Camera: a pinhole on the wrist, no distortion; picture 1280 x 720 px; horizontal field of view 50.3 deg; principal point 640.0 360.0 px. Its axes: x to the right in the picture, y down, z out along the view. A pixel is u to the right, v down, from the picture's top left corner.
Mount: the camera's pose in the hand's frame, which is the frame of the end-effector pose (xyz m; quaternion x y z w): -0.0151 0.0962 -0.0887 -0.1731 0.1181 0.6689 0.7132
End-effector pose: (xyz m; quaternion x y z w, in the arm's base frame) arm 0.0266 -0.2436 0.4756 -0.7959 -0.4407 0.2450 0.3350
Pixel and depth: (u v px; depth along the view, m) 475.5 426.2 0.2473
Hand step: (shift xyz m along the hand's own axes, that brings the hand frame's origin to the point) -0.0450 0.1696 0.1478
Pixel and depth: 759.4 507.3 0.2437
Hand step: -0.0550 0.2156 0.1227
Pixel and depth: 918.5 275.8 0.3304
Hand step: -0.0104 0.2907 0.1875
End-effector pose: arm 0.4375 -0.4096 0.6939 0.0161 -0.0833 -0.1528 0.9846
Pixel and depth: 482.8 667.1 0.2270
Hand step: -0.0823 0.1665 0.1243
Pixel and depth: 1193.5 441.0 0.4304
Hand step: -0.0542 0.4312 0.2317
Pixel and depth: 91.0 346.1 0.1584
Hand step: -0.0284 0.1020 0.0815
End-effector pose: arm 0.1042 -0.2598 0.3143 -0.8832 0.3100 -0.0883 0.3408
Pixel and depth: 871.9 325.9 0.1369
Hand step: -0.0185 0.1727 0.0272
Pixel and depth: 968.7 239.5 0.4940
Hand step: 0.0064 0.4030 0.3181
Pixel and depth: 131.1 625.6 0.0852
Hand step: -0.0395 0.1024 0.0003
